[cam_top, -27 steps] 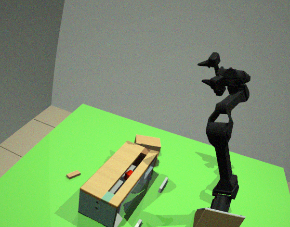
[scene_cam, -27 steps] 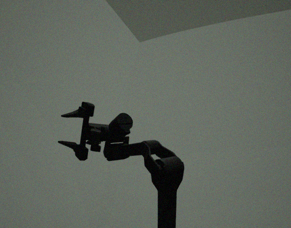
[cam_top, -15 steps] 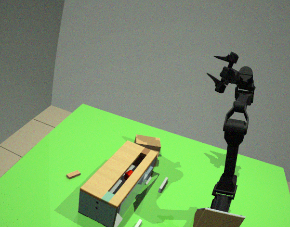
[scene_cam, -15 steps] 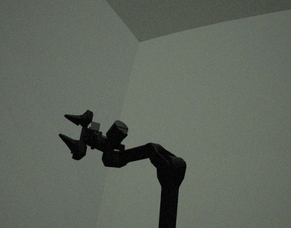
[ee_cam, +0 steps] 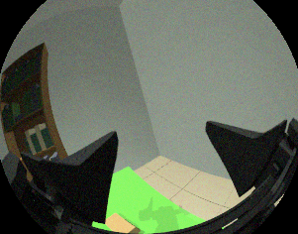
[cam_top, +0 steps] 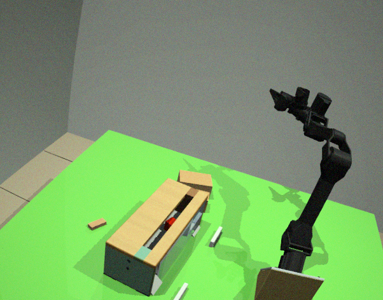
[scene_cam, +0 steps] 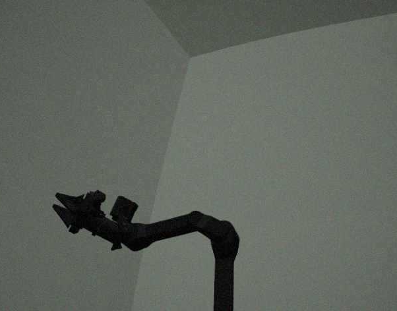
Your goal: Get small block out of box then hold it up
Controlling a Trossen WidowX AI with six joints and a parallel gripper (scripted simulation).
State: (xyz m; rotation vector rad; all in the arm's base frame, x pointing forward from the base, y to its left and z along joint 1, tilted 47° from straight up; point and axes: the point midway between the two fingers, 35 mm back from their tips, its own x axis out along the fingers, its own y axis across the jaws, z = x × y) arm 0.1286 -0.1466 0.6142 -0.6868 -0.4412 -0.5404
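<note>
My gripper tip is now 480 mm to the right of the red block, 330 mm above it and 220 mm short of it. Round my gripper tip: box 510 mm to the left, 360 mm below, 220 mm ahead; tan block 390 mm below, 200 mm ahead, 140 mm to the left.
</note>
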